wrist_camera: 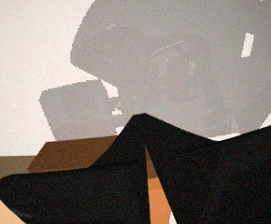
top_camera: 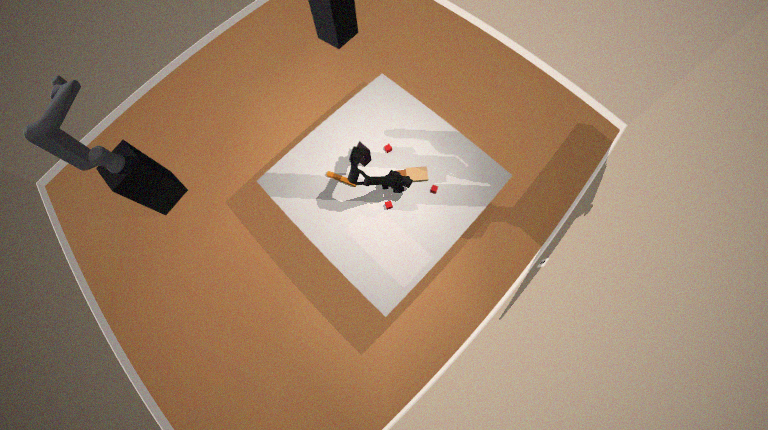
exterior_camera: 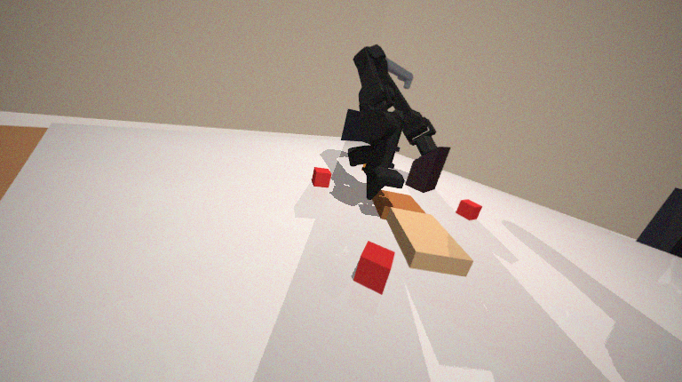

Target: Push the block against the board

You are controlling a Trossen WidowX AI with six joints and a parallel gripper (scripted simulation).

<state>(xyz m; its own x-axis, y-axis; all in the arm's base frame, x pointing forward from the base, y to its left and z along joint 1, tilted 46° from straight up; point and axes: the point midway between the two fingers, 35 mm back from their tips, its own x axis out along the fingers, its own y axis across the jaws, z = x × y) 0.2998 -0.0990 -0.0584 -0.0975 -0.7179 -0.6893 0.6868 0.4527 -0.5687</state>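
The orange square block is 2 cm behind my gripper tip, 7 cm to the left of it and 1 cm above it. The rest, counted from my gripper tip: tan board (6 cm ahead, 16 cm to the left, 1 cm above); then orange strip (33 cm behind, 18 cm to the right, 1 cm above).
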